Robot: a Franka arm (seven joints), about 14 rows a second.
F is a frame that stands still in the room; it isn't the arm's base.
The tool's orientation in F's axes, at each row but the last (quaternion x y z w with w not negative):
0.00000, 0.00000, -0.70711, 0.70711
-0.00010, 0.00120, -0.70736, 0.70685
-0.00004, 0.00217, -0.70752, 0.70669
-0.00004, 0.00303, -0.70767, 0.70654
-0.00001, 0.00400, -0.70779, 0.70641
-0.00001, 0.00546, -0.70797, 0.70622
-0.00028, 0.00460, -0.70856, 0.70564
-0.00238, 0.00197, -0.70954, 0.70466
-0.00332, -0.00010, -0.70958, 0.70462
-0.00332, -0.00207, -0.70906, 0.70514
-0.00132, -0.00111, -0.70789, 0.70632
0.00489, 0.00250, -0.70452, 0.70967
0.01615, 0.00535, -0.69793, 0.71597
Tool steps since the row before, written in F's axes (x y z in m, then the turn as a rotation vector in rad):
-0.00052, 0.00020, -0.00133, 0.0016, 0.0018, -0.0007
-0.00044, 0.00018, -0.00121, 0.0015, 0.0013, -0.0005
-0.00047, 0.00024, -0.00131, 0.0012, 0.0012, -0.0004
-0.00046, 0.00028, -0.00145, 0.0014, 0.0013, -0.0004
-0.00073, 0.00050, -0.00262, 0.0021, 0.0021, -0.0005
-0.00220, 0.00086, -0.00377, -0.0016, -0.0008, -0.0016
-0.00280, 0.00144, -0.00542, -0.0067, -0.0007, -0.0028
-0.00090, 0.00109, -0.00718, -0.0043, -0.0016, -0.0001
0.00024, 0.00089, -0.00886, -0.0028, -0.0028, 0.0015
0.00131, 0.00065, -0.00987, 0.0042, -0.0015, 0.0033
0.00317, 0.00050, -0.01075, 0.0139, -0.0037, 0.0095
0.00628, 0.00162, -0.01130, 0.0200, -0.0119, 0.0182
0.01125, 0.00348, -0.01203, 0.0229, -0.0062, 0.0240
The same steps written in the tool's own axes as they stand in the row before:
-0.00020, -0.00052, -0.00133, -0.0018, 0.0016, -0.0007
-0.00018, -0.00044, -0.00121, -0.0013, 0.0015, -0.0005
-0.00024, -0.00047, -0.00131, -0.0012, 0.0012, -0.0004
-0.00027, -0.00045, -0.00145, -0.0013, 0.0014, -0.0004
-0.00048, -0.00072, -0.00263, -0.0021, 0.0021, -0.0005
-0.00083, -0.00217, -0.00379, 0.0008, -0.0016, -0.0016
-0.00140, -0.00277, -0.00545, 0.0007, -0.0067, -0.0028
-0.00109, -0.00086, -0.00718, 0.0016, -0.0043, -0.0001
-0.00093, 0.00027, -0.00885, 0.0028, -0.0028, 0.0015
-0.00073, 0.00132, -0.00986, 0.0015, 0.0042, 0.0033
-0.00054, 0.00317, -0.01075, 0.0037, 0.0139, 0.0095
-0.00146, 0.00625, -0.01134, 0.0119, 0.0200, 0.0183
-0.00282, 0.01114, -0.01230, 0.0061, 0.0231, 0.0238

